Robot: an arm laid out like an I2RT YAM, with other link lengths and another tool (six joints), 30 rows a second.
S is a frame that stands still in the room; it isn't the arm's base.
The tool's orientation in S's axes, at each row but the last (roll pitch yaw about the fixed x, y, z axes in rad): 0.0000 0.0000 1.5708; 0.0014 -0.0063 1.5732; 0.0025 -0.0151 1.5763; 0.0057 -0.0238 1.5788; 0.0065 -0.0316 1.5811; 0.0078 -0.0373 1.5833; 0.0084 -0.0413 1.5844
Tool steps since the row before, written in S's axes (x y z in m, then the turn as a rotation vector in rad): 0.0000 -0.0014 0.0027 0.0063 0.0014 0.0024; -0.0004 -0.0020 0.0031 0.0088 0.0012 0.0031; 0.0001 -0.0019 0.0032 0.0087 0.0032 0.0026; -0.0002 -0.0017 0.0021 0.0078 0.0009 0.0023; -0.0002 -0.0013 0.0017 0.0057 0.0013 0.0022; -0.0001 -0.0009 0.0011 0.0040 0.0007 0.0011; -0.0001 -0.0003 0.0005 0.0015 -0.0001 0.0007
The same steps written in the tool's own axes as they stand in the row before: -0.0014 0.0000 0.0027 0.0014 -0.0063 0.0024; -0.0020 0.0004 0.0031 0.0012 -0.0088 0.0031; -0.0019 -0.0001 0.0032 0.0032 -0.0087 0.0026; -0.0016 0.0002 0.0021 0.0009 -0.0078 0.0023; -0.0012 0.0002 0.0017 0.0013 -0.0057 0.0022; -0.0009 0.0001 0.0011 0.0007 -0.0040 0.0011; -0.0003 0.0001 0.0005 -0.0001 -0.0015 0.0007
